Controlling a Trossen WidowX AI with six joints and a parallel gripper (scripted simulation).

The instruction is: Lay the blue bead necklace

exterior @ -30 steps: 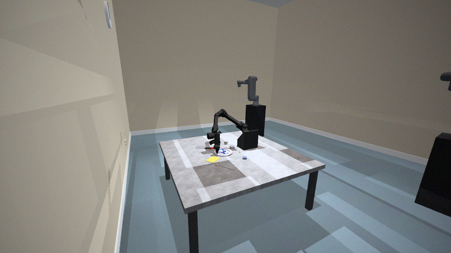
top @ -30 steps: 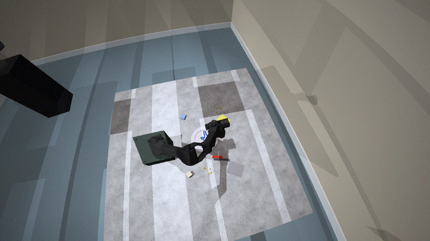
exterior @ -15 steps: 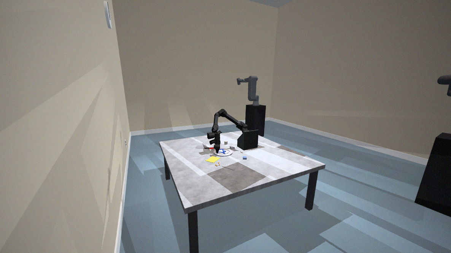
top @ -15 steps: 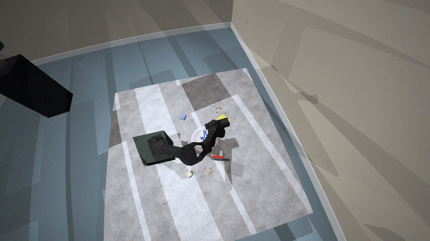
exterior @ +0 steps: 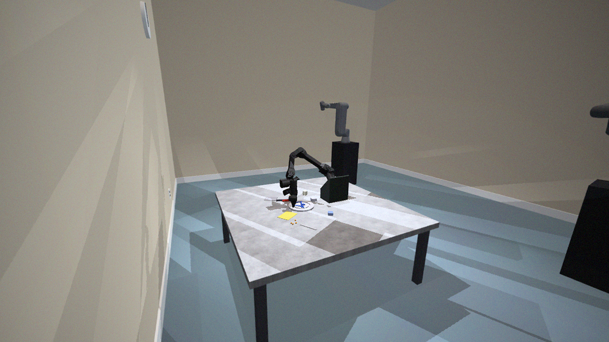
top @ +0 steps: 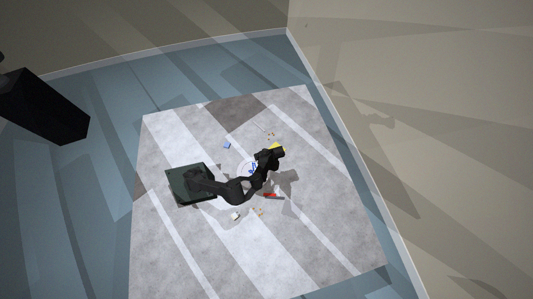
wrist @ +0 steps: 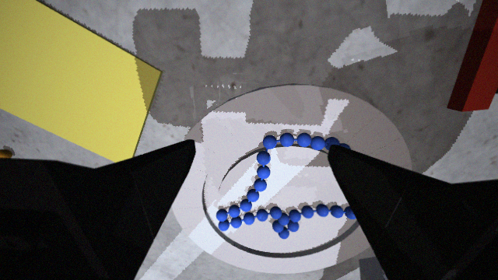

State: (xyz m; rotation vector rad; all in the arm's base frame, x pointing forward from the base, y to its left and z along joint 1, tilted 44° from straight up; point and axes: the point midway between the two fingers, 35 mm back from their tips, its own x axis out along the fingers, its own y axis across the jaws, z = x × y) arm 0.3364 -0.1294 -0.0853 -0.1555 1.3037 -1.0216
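My gripper tip is now 6 cm past the round white bead board, 1 cm to the right of it and 1 cm above it. The rest, counted from my gripper tip: grey square: 7 cm ahead, 26 cm to the right, 2 cm below; then yellow sheet: 11 cm ahead, 10 cm to the left, 2 cm below; then grey tool: 1 cm behind, 16 cm to the right, 2 cm below.
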